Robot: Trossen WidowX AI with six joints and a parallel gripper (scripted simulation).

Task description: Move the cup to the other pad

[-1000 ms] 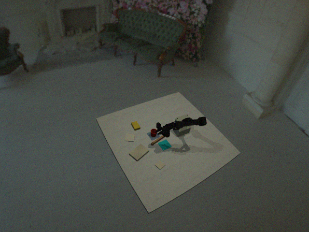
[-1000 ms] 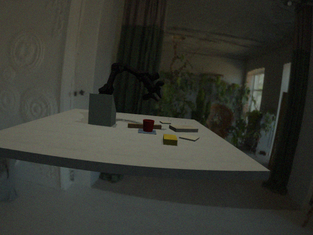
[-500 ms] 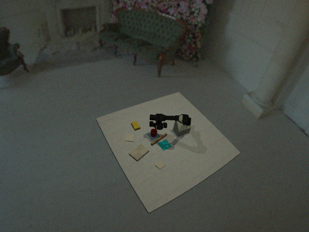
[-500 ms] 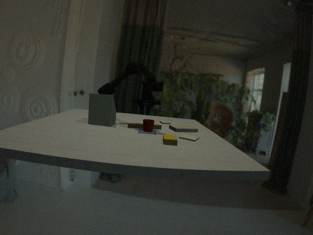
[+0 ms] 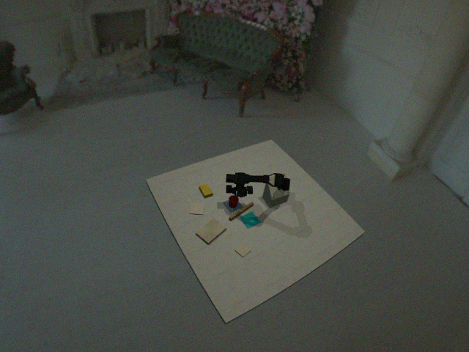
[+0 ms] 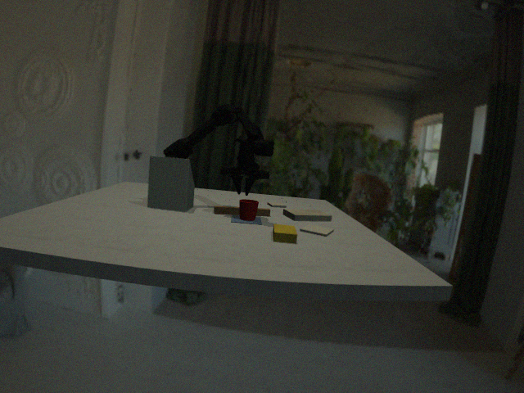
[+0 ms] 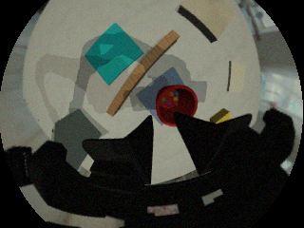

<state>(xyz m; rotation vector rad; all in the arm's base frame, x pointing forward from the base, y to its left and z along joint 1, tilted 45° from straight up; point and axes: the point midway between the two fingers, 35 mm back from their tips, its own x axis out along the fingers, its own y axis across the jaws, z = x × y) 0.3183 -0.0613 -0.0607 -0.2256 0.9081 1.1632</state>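
Right now the red cup is 5 cm below my gripper tip, 3 cm ahead of it and 2 cm to the right of it. From my gripper tip the other things lie so: blue-grey pad (10 cm below, 2 cm to the right, 2 cm ahead); then wooden bar (9 cm below, 7 cm to the left); then teal pad (16 cm to the left, 10 cm below, 1 cm behind).
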